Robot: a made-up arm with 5 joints. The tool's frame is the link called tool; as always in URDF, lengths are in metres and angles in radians. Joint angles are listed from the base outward. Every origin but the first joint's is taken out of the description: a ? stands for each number. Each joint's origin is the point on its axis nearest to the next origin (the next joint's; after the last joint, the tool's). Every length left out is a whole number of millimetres.
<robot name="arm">
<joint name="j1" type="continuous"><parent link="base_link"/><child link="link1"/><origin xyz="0.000 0.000 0.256"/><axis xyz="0 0 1"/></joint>
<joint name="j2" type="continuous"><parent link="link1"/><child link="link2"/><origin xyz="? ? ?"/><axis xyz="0 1 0"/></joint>
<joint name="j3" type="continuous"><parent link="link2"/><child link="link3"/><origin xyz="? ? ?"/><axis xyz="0 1 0"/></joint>
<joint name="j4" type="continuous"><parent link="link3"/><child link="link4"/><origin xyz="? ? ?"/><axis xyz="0 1 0"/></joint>
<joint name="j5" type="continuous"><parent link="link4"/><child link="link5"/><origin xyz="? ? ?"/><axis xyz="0 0 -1"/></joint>
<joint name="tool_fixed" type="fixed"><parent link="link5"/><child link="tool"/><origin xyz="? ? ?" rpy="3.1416 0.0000 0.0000"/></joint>
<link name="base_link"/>
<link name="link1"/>
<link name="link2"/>
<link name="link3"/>
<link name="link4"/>
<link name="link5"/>
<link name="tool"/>
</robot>
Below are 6 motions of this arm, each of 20 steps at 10 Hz.
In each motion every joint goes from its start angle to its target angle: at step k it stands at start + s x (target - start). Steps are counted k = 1, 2, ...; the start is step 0. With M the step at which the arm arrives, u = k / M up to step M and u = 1 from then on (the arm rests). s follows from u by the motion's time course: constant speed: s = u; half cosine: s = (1 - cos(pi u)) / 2; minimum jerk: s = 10 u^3 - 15 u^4 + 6 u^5.
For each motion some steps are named. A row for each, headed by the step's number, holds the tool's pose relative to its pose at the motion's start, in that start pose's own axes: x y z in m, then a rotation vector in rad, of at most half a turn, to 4 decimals.
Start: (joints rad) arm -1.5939 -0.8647 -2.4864 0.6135 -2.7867
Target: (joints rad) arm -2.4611 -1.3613 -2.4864 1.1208 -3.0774
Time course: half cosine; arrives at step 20
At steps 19, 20:
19: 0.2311 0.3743 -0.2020 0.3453 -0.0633 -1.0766
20: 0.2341 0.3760 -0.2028 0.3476 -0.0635 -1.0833

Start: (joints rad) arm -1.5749 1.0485 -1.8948 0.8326 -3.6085
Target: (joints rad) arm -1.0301 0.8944 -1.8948 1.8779 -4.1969
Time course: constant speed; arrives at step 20
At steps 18, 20:
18: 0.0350 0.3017 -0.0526 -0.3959 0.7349 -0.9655
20: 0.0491 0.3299 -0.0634 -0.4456 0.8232 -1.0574

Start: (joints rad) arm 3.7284 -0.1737 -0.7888 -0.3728 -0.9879
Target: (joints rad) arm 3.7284 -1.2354 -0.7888 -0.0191 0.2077
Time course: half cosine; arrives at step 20
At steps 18, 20:
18: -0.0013 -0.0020 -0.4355 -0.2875 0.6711 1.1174
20: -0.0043 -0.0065 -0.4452 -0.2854 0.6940 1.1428

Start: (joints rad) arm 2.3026 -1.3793 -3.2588 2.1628 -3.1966
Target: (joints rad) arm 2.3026 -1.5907 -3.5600 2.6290 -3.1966
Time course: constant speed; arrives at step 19
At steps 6, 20:
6: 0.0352 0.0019 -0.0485 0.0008 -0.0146 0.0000
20: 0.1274 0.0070 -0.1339 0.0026 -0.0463 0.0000

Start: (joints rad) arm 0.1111 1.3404 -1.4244 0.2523 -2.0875
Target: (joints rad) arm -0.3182 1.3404 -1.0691 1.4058 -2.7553
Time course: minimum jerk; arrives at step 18
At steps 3, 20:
3: -0.0027 -0.0109 0.0054 0.0448 0.0296 -0.0087
20: 0.0399 -0.2939 0.0116 0.6947 1.3621 -0.2477

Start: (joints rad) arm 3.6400 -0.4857 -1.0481 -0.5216 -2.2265
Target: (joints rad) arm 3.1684 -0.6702 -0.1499 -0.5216 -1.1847
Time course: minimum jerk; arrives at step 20
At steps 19, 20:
19: 0.0728 -0.1931 -0.1527 0.7866 -0.3928 0.9144
20: 0.0729 -0.1933 -0.1530 0.7873 -0.3939 0.9155

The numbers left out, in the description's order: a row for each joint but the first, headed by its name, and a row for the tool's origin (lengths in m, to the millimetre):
j2: 0.000 0.000 0.000
j3: 0.071 0.000 0.379
j4: 0.050 0.000 -0.221
j5: 0.079 0.000 -0.101
tool: 0.000 0.000 0.000

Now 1 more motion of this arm.
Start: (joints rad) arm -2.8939 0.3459 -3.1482 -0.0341 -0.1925
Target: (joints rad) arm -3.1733 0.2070 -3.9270 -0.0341 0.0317
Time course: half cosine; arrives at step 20
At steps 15, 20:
15: 0.2355 0.0213 -0.1715 -0.0542 0.7760 -0.0622
20: 0.2596 0.0118 -0.2135 -0.0290 0.9090 -0.0775

